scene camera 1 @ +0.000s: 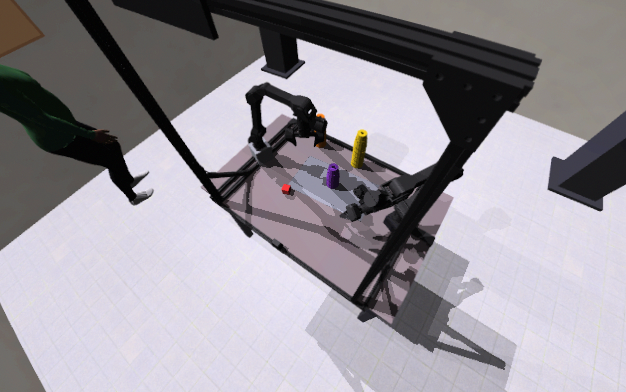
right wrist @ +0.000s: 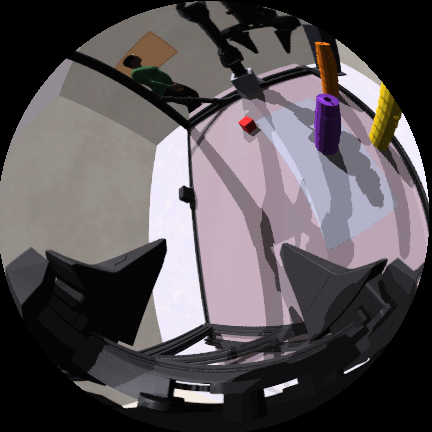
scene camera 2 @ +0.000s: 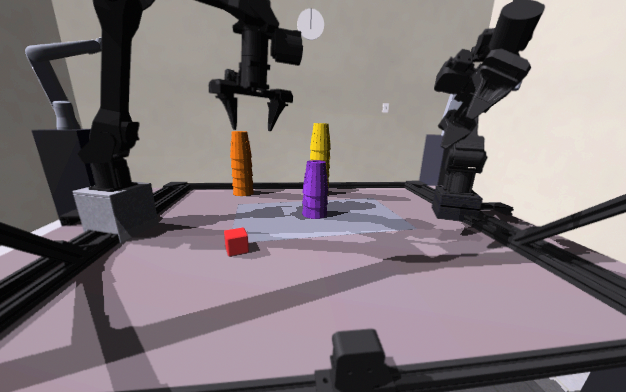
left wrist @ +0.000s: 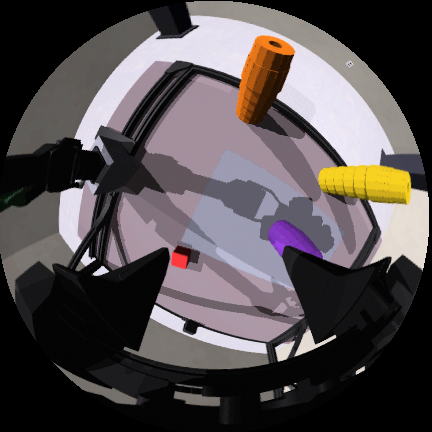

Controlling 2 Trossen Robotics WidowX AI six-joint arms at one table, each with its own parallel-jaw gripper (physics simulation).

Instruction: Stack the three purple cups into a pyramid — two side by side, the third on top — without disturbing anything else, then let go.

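Seen in the pictures: left gripper, fingertip midpoint: (scene camera 1: 305, 146) (right wrist: 271, 52) (scene camera 2: 252, 130) (left wrist: 227, 253); right gripper, fingertip midpoint: (scene camera 1: 346, 213) (right wrist: 225, 247) (scene camera 2: 454, 134); left arm's base, link origin: (scene camera 1: 259, 145) (right wrist: 240, 73) (scene camera 2: 114, 186) (left wrist: 93, 164); right arm's base, link origin: (scene camera 1: 400, 218) (scene camera 2: 457, 191).
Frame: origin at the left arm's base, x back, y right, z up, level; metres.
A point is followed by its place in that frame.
Note:
The purple cups (scene camera 1: 332, 176) @(x -0.433, y -0.204, z 0.001 m) (scene camera 2: 315, 190) @(x -0.419, y -0.191, z -0.026 m) (left wrist: 292, 239) @(x -0.381, y -0.224, z -0.005 m) (right wrist: 327, 125) @(x -0.442, y -0.213, z -0.006 m) stand nested in one upright, upside-down stack on the blue-grey mat (scene camera 1: 310, 180) @(x -0.320, y -0.135, z -0.106 m) (scene camera 2: 260, 230) @(x -0.309, y -0.083, z -0.106 m) (left wrist: 215, 215) @(x -0.274, y -0.121, z -0.106 m). In the left wrist view a finger hides part of the stack. My left gripper (scene camera 1: 305, 143) @(x -0.268, y -0.152, z 0.123 m) (scene camera 2: 253, 130) @(x -0.268, y -0.152, z 0.123 m) (left wrist: 227, 253) @(x -0.268, y -0.152, z 0.123 m) (right wrist: 271, 52) @(x -0.268, y -0.152, z 0.123 m) is open and empty. It hangs high above the table, to the left of the purple stack in scene camera 2. My right gripper (scene camera 1: 346, 215) @(x -0.690, y -0.073, z 0.133 m) (scene camera 2: 472, 116) (right wrist: 225, 247) @(x -0.690, y -0.073, z 0.133 m) is open and empty, raised to the right of the purple stack in scene camera 2.
An orange cup stack (scene camera 2: 242, 164) @(x -0.142, y -0.321, z 0.004 m) (left wrist: 265, 80) (right wrist: 327, 70) @(x -0.154, y -0.335, z 0.007 m) stands at the back left in scene camera 2. A yellow cup stack (scene camera 1: 359, 149) @(x -0.409, y -0.400, z 0.057 m) (scene camera 2: 320, 141) @(x -0.390, y -0.396, z 0.084 m) (left wrist: 365, 184) @(x -0.369, y -0.395, z 0.056 m) (right wrist: 386, 117) stands behind the purple one. A red cube (scene camera 1: 286, 189) @(x -0.315, y 0.018, z -0.066 m) (scene camera 2: 236, 242) @(x -0.311, y 0.030, z -0.078 m) (left wrist: 181, 257) @(x -0.298, y 0.000, z -0.066 m) (right wrist: 247, 124) @(x -0.321, y 0.006, z -0.072 m) lies just off the mat.

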